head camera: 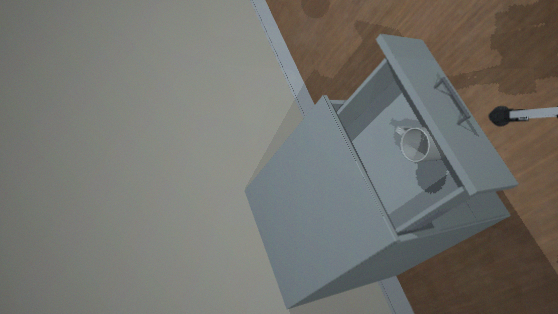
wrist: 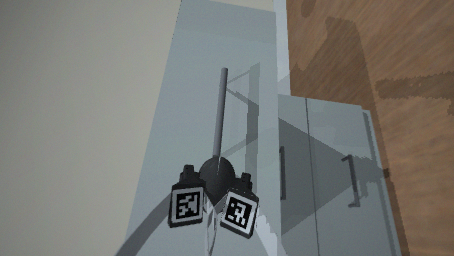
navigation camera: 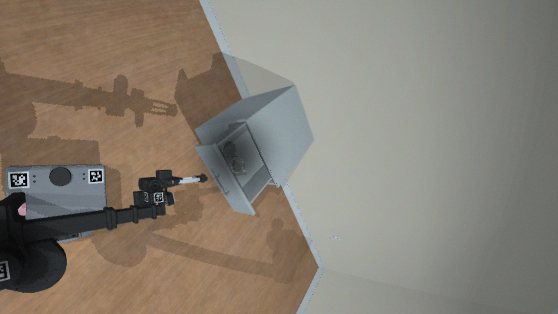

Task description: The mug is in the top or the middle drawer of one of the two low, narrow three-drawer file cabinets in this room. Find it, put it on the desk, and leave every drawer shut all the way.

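Note:
The file cabinet (head camera: 320, 185) (navigation camera: 285, 130) (wrist: 330, 130) stands against the wall with its top drawer (head camera: 480, 160) (navigation camera: 236, 199) (wrist: 190, 100) pulled far out. The two drawers below look shut in the wrist view. A white mug (head camera: 434, 150) (navigation camera: 238, 166) stands upright inside the open drawer, near its front panel. My gripper (head camera: 500, 116) (navigation camera: 202, 178) (wrist: 216, 174) is shut and empty, its fingertips together. It is in front of the top drawer's handle (head camera: 456, 101) (wrist: 221, 110), apart from it, and hides the handle's lower end in the wrist view. The desk does not show.
The wall (head camera: 150, 125) (navigation camera: 425, 125) is behind the cabinet, with a pale baseboard (navigation camera: 300, 220) along the wooden floor (navigation camera: 225, 290). A wall corner shows at the lower part of the navigation view. My base (navigation camera: 65, 195) and arm (navigation camera: 85, 222) are in front of the cabinet.

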